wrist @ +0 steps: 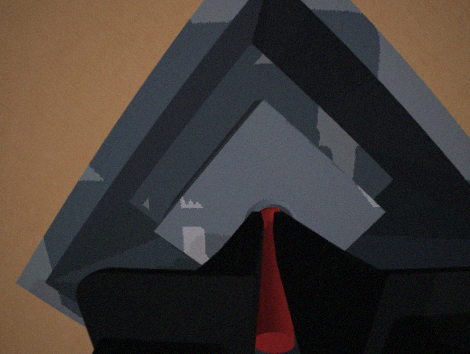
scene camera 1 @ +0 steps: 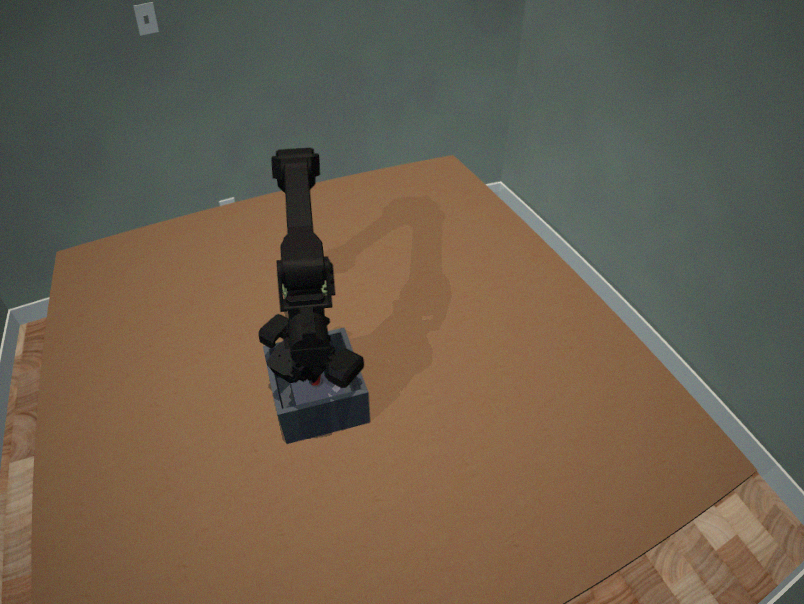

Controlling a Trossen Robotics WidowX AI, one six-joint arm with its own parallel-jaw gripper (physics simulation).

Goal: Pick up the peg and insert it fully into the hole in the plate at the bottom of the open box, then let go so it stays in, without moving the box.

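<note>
The red peg stands between the fingers of my gripper, which is shut on it. The peg's near end shows low in the wrist view, and its far part runs down between the fingertips to the hole. The rim of the hole shows as a grey arc around the fingertips. How deep the peg sits is hidden by the fingers. The light grey square plate lies at the bottom of the open dark blue-grey box. My gripper reaches down into the box.
The box walls stand around the gripper on the brown table top. The arm reaches in from the back, and its shadow falls on the table to the right. Green-grey walls stand behind and to the right.
</note>
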